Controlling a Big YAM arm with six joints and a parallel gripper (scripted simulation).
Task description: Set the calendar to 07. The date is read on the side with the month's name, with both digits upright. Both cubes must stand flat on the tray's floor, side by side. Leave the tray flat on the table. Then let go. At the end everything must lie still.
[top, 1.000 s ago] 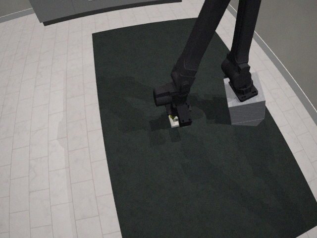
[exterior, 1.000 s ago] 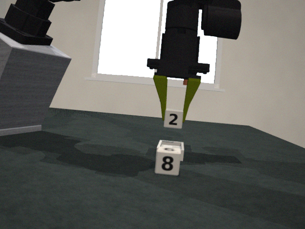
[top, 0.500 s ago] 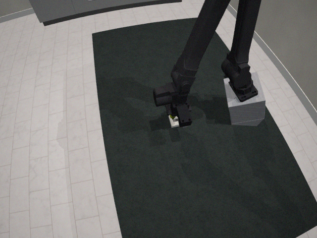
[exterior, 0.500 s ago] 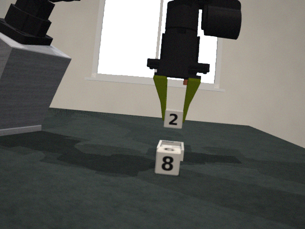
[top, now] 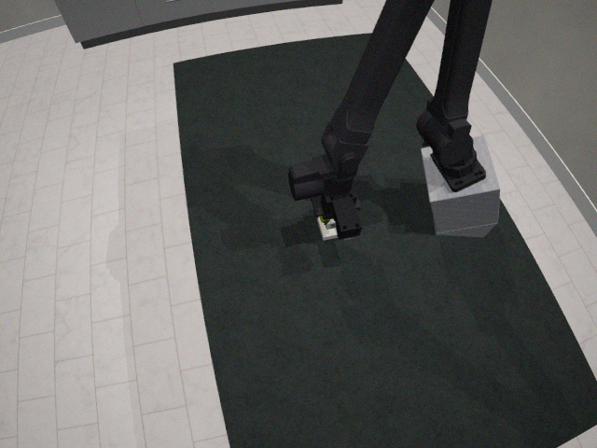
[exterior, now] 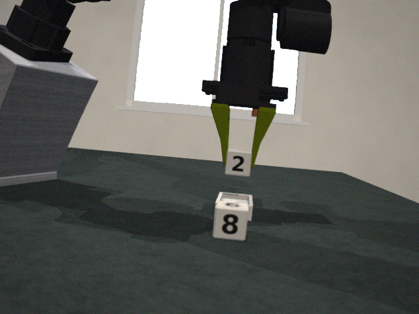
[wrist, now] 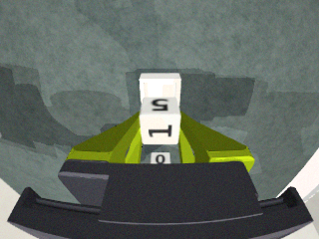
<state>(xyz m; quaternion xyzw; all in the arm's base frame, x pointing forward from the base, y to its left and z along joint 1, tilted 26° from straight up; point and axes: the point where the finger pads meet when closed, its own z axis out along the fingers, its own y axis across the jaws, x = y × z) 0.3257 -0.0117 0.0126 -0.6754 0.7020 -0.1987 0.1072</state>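
Now: the small white tray 5 cm below my hand and 2 cm to the right of it.
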